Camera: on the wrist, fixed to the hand. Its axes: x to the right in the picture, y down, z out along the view.
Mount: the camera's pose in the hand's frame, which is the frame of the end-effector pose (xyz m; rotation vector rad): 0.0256 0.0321 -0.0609 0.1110 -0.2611 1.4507
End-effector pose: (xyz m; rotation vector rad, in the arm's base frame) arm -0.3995 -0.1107 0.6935 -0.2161 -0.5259 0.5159
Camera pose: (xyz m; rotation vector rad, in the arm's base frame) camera -0.3616 -0.0741 0.6424 -0.4139 -0.5275 1.9994
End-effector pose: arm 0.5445 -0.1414 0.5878 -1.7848 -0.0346 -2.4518
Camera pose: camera 0.4823 -0.1802 0.5918 -1.2394 0.7707 -1.1353
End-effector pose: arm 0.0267 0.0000 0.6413 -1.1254 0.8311 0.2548
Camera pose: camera -0.0020 -0.0445 0.5905 -0.1827 1.2738 1.4874
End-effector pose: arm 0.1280 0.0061 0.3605 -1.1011 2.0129 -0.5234
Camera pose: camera 0.0549 0.0016 0.3663 0.4711 1.9369 0.2704
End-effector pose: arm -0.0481 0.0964 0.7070 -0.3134 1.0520 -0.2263
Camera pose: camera -0.0882 0.1091 0.6468 0.5436 0.7843 1.0285
